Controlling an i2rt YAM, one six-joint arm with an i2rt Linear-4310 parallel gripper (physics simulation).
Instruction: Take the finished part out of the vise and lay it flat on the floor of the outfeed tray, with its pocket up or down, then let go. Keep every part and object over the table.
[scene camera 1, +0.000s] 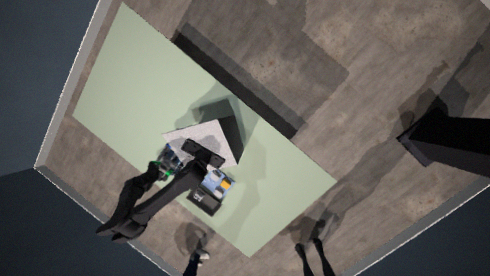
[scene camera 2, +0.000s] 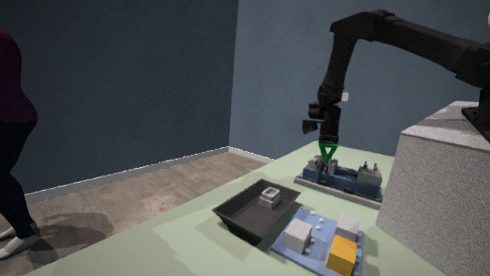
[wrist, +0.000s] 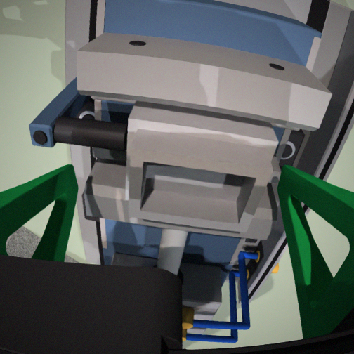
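Seen in the pictures: gripper, between the fingertips: (scene camera 1: 166, 166) (scene camera 2: 326, 160); arm's base, origin of its link: (scene camera 1: 204, 153).
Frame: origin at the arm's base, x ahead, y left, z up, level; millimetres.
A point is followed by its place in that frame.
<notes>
The finished part (wrist: 202, 145), light grey with a rectangular pocket facing up, sits between the grey jaws of the blue vise (wrist: 200, 70) (scene camera 2: 345, 179) {y -109, x 277, z -246 mm}. My gripper (wrist: 177, 176) (scene camera 2: 327, 156) {y -151, x 365, z -207 mm} (scene camera 1: 160, 169) {y -151, x 365, z -207 mm} is open, its green fingertips on either side of the part with a gap at each side. It points down over the vise. The part is mostly hidden by fingers and jaws in scene camera 2. The outfeed tray (scene camera 2: 245, 212) {y 237, x 448, z -293 mm} (scene camera 1: 211, 205) {y 265, x 434, z -293 mm} is dark and shallow. Another grey pocketed part (scene camera 2: 270, 198) {y 171, x 415, z -263 mm} (scene camera 1: 199, 197) {y 157, x 434, z -273 mm} is in it, near its far end.
A blue plate (scene camera 2: 320, 245) {y 206, x 257, z -297 mm} (scene camera 1: 214, 186) {y 181, x 299, z -297 mm} beside the tray holds two grey blocks (scene camera 2: 297, 236) {y 258, x 294, z -261 mm} and a yellow block (scene camera 2: 342, 255) {y 246, x 209, z -261 mm}. A large speckled pedestal (scene camera 2: 435, 180) {y 65, x 84, z -127 mm} stands beside the vise. A black stop cylinder (wrist: 90, 132) reaches the part's left side. Blue pipes (wrist: 245, 295) stand near the right finger.
</notes>
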